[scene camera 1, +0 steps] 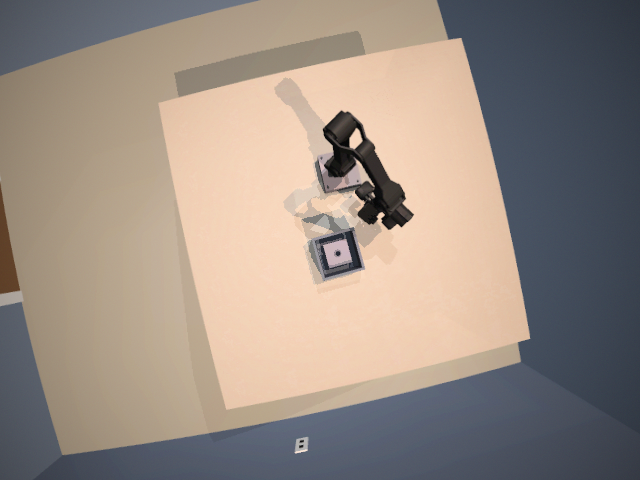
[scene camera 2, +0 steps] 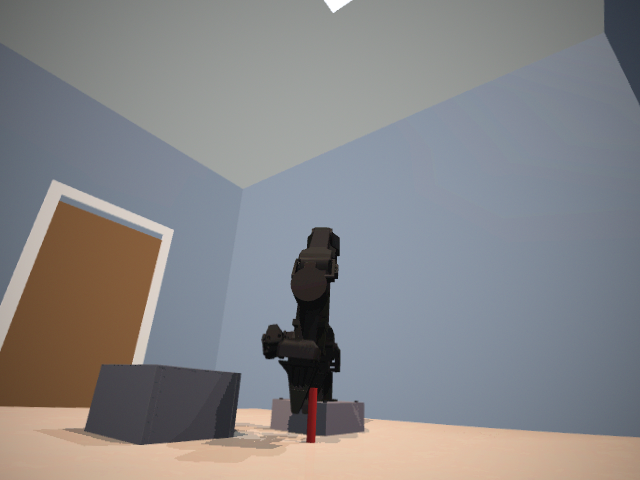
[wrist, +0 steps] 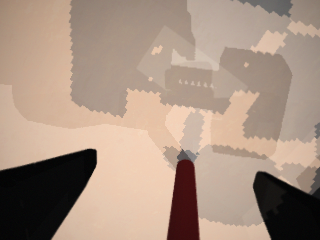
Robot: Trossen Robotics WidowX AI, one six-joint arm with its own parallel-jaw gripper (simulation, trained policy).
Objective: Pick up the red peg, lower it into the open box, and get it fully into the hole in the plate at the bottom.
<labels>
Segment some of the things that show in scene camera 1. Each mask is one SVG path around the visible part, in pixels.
My gripper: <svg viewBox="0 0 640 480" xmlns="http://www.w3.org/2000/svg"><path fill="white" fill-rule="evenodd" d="M365 181L355 190L355 194L361 201L366 201L358 212L358 216L369 225L374 225L379 219L377 217L378 214L383 212L385 214L381 218L383 225L388 230L393 229L397 223L383 209L376 206L375 197L372 195L374 186L369 181Z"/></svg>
A dark grey box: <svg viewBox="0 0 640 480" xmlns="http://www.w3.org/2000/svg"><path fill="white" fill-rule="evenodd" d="M354 227L311 239L323 281L366 270ZM346 239L352 262L329 268L323 245Z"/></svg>
</labels>
